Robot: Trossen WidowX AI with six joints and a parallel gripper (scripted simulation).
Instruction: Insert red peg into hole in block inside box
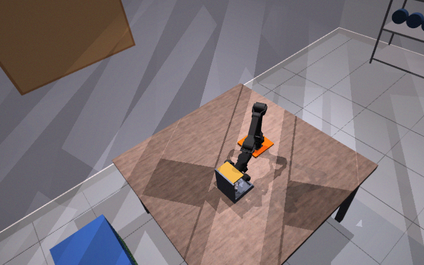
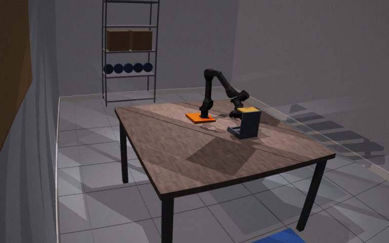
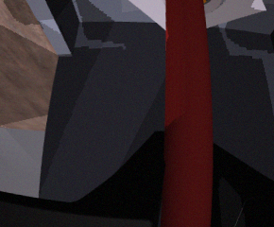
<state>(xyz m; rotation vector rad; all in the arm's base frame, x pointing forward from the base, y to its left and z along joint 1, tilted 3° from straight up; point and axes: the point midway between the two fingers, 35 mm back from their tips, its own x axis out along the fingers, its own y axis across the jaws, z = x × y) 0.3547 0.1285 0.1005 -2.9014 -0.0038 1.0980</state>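
The yellow roof lies 1 cm to the left of my gripper tip and 10 cm above it. Also, from my gripper tip: red peg (3 cm behind, 1 cm below).
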